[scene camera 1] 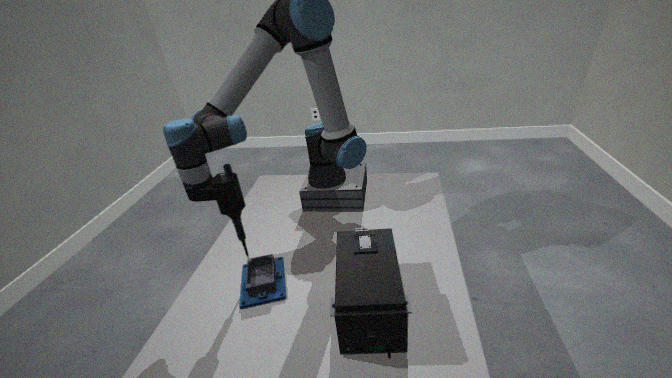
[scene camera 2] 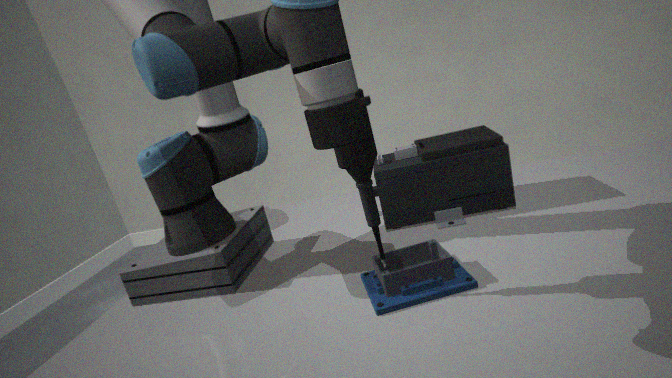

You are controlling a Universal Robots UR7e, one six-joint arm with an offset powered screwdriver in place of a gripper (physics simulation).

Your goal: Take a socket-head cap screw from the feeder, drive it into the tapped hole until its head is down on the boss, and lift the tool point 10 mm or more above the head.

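My screwdriver (scene camera 1: 247, 254) (scene camera 2: 382, 257) points down, slightly tilted in the views, with its bit tip at a corner of the grey open box (scene camera 1: 261, 288) (scene camera 2: 420, 273). A small light cap screw (scene camera 2: 383, 263) shows at the bit tip; it is at or just above the corner boss, and the gap is too small to tell. The tapped hole is hidden under the tip. The grey box sits on a blue plate (scene camera 1: 281, 291) (scene camera 2: 400, 304). The screw feeder (scene camera 1: 370, 275) (scene camera 2: 445, 182) is a black box standing apart from the blue plate.
The robot's base block (scene camera 1: 332, 198) (scene camera 2: 180, 285) stands behind the blue plate in scene camera 1. A small light bracket (scene camera 2: 450, 219) sticks out low at the feeder's side. A pale mat (scene camera 1: 170, 320) lies under the blue plate and the feeder.
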